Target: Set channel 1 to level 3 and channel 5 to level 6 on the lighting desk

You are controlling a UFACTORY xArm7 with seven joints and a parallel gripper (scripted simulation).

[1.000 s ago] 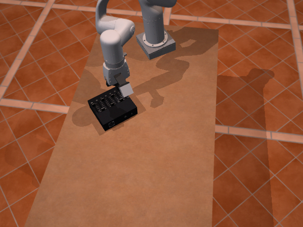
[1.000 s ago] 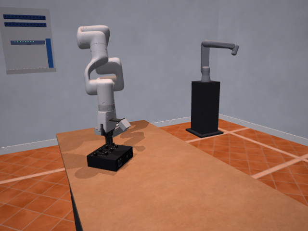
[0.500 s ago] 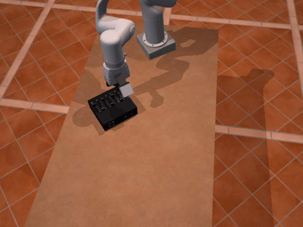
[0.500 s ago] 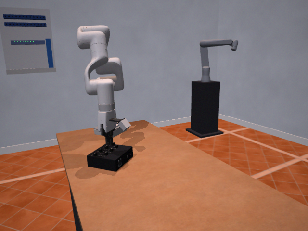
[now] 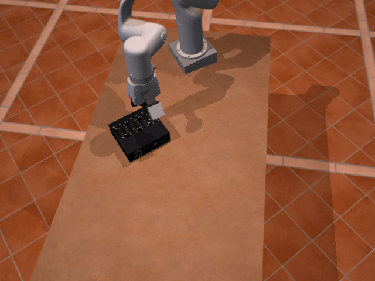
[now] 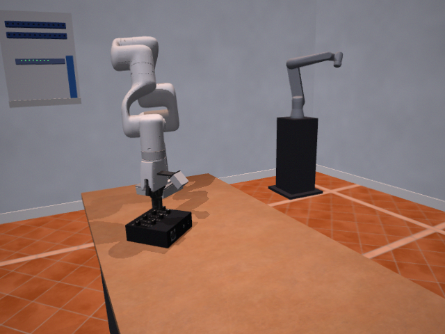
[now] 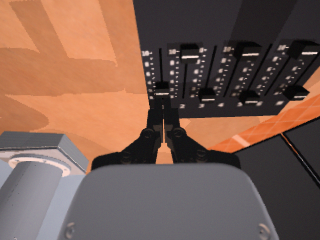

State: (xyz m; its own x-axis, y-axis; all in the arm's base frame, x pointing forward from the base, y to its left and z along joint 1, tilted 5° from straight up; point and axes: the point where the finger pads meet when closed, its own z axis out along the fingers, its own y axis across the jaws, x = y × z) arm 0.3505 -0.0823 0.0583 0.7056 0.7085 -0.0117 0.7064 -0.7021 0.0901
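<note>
The channel 1 fader cap lies 20 mm ahead of my hand, 20 mm to the left of it and 10 mm below it. Round my hand: channel 2 fader cap (50 mm ahead, 20 mm to the left, 10 mm below).
</note>
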